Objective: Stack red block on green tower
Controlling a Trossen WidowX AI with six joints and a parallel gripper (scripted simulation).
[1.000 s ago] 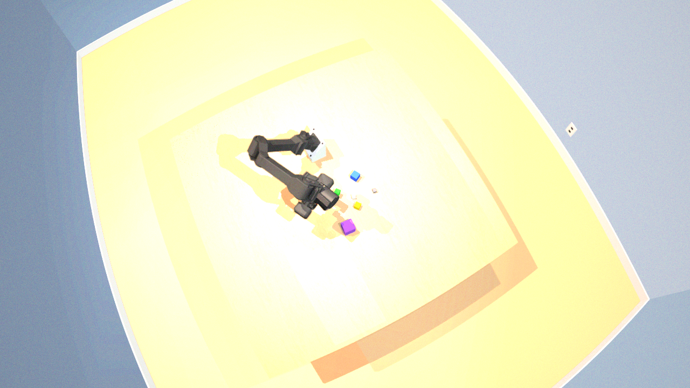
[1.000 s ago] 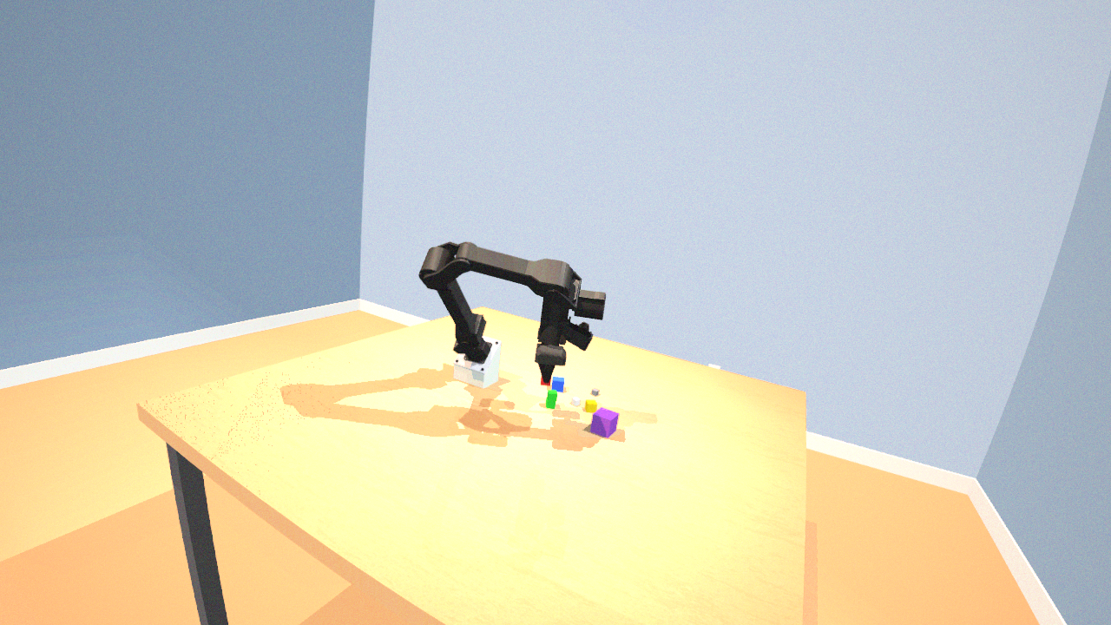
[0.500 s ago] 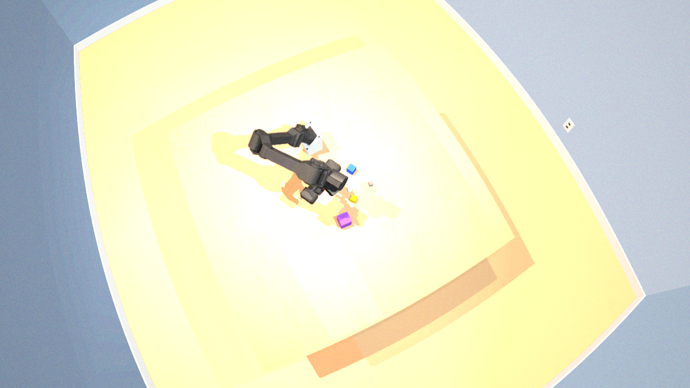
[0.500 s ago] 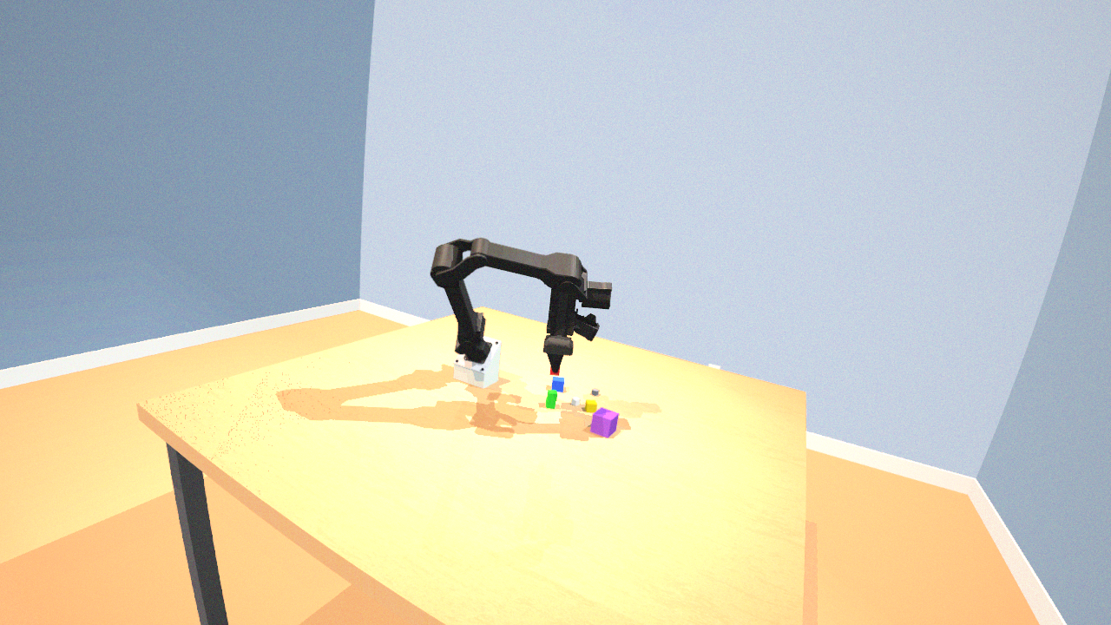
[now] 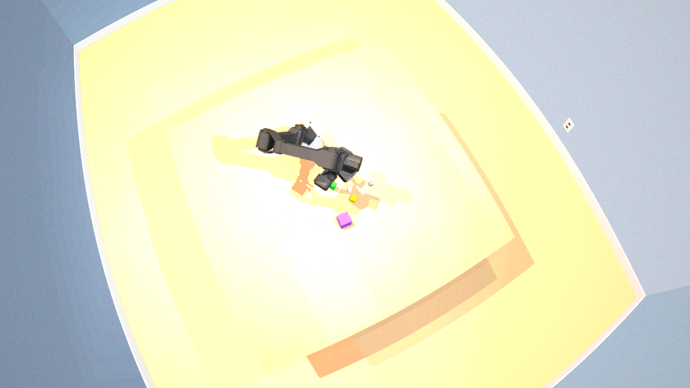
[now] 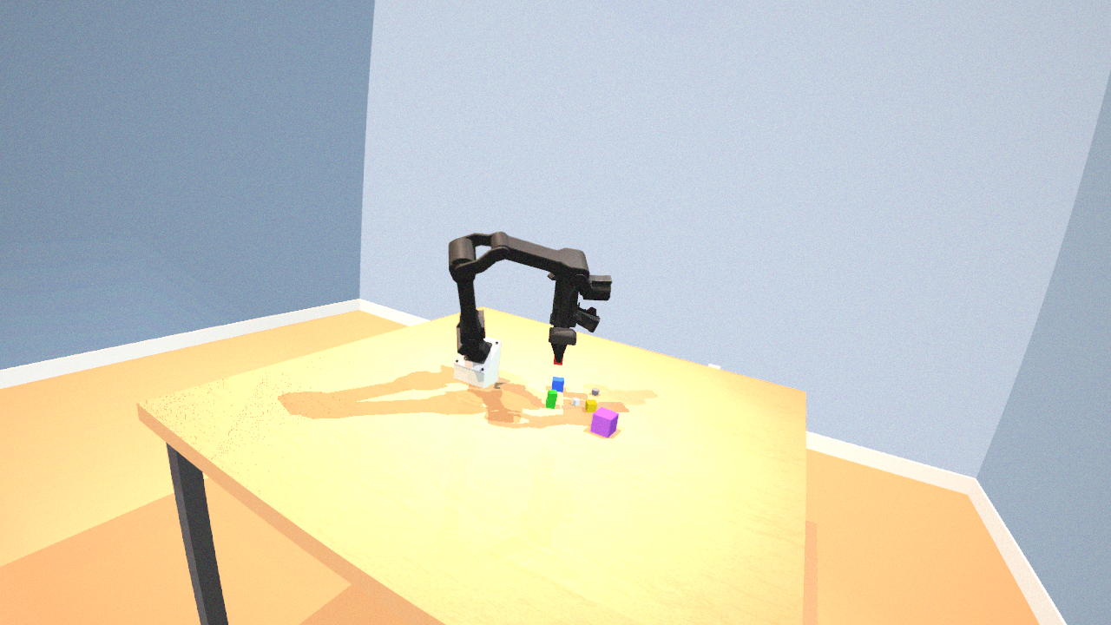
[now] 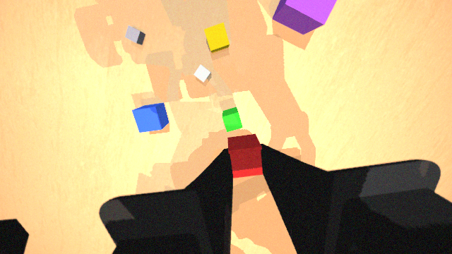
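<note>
My gripper tip is 4 cm short of the small white block, 6 cm to the right of it and 12 cm above it. Round my gripper tip: blue block 3 cm behind, 11 cm to the left, 11 cm below; then red block right at my gripper tip; then yellow block 9 cm ahead, 5 cm to the left, 12 cm below.
</note>
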